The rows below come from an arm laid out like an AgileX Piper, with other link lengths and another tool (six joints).
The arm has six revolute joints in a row. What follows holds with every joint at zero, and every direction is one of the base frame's. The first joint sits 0.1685 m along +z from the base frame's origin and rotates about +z. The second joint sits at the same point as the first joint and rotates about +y. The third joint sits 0.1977 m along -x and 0.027 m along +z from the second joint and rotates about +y. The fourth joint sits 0.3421 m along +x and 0.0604 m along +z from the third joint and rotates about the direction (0.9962, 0, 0.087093). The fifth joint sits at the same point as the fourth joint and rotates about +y. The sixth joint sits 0.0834 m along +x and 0.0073 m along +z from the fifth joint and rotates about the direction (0.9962, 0, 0.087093). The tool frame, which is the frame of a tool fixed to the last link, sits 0.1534 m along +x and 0.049 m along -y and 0.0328 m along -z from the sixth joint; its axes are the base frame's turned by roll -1.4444, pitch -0.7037 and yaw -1.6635 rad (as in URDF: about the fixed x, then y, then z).
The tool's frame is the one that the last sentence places.
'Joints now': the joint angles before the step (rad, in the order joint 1, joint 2, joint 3, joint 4, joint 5, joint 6). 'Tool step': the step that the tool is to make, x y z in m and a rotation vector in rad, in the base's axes. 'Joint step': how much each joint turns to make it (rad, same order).
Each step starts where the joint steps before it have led.
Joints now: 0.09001, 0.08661, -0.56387, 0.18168, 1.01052, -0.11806
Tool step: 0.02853, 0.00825, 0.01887, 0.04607, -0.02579, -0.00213
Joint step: 0.00005, 0.17669, -0.10569, 0.03410, -0.10354, 0.00428
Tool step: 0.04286, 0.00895, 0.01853, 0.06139, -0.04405, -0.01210
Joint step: -0.00002, 0.21175, -0.11754, 0.04589, -0.14791, 0.00088
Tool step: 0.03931, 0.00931, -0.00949, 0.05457, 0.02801, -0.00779
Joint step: -0.00003, 0.20442, -0.09175, 0.05104, -0.09346, -0.00006
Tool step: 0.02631, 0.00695, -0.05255, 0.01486, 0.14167, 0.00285
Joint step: 0.00000, 0.20115, -0.05072, 0.02826, -0.01106, -0.00096
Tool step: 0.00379, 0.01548, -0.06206, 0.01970, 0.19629, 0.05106
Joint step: 0.00001, 0.18263, -0.04718, 0.06915, 0.07198, -0.03697
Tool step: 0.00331, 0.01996, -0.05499, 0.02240, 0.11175, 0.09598
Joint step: -0.00001, 0.15205, -0.00838, 0.13952, 0.01489, -0.15347
